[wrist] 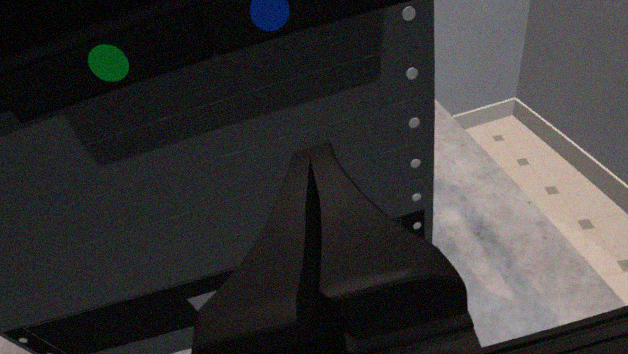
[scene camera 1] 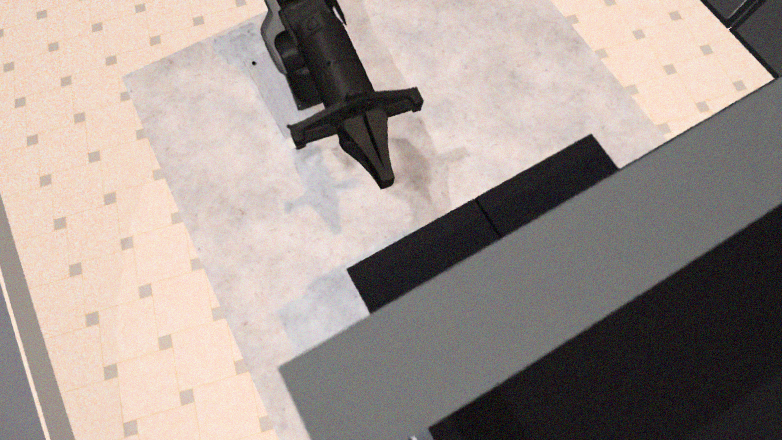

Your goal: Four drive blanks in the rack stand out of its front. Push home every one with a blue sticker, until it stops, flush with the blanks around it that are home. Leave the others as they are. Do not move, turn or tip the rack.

Labels:
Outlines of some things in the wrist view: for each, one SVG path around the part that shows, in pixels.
My gripper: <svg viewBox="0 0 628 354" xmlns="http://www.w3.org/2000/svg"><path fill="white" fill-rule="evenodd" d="M191 354L628 354L628 306L523 337L481 347L468 311L466 286L454 266L435 245L399 224L371 201L343 169L336 158L331 143L324 142L294 152L278 199L257 240L225 283L199 309Z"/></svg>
A rack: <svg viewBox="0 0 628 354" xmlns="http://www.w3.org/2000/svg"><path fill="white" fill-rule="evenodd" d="M0 0L0 336L31 354L172 354L191 349L199 309L225 283L257 240L278 199L294 152L324 142L331 143L336 158L343 169L371 201L399 224L432 244L435 134L434 0Z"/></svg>

